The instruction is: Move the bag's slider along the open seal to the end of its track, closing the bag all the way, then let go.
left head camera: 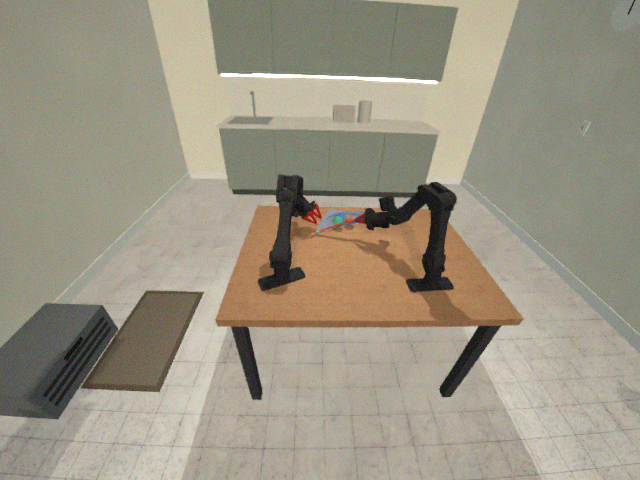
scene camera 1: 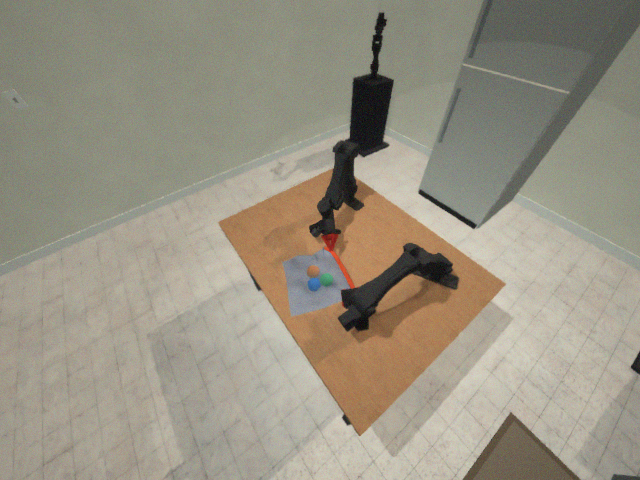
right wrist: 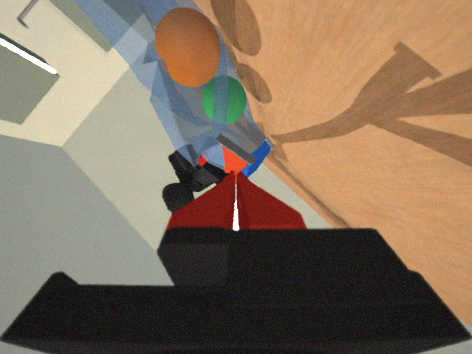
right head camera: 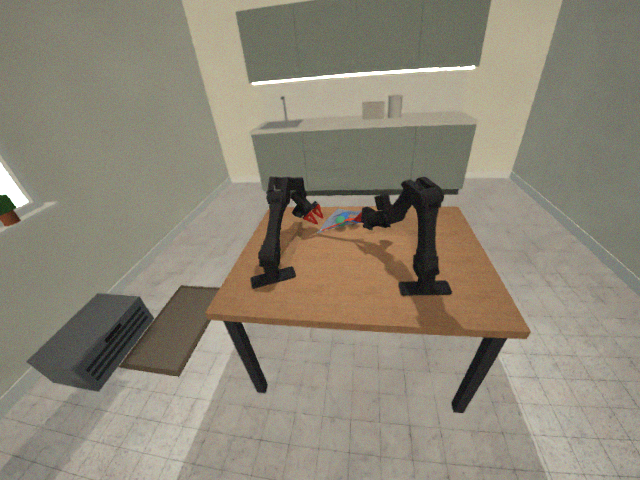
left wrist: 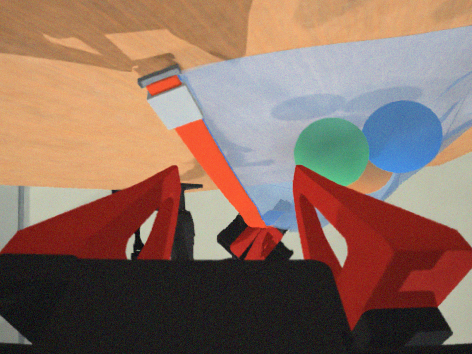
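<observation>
The clear blue bag (left head camera: 326,219) (scene camera 1: 305,305) (left wrist: 225,95) (right wrist: 172,107) has an orange seal (scene camera 1: 342,267) (left wrist: 214,162) (right wrist: 233,160) along one edge. The pale grey slider (left wrist: 176,107) sits near the grey end stop (left wrist: 159,76), with a short orange strip showing between them. My left gripper (left head camera: 317,214) (right head camera: 319,216) (left wrist: 236,176) is open and empty, apart from the slider, which lies beyond its fingertips in the left wrist view. My right gripper (left head camera: 356,220) (scene camera 1: 329,250) is shut on the seal's other end. In scene camera 1 the left arm hides the slider.
A green ball (scene camera 1: 326,279) (left wrist: 331,150), a blue ball (scene camera 1: 314,284) (left wrist: 402,136) and an orange ball (scene camera 1: 313,270) (right wrist: 188,46) are in the bag. The wooden table (left head camera: 330,294) (scene camera 1: 392,361) bears both arms. A tall fridge (scene camera 1: 496,134) stands beyond it in scene camera 1.
</observation>
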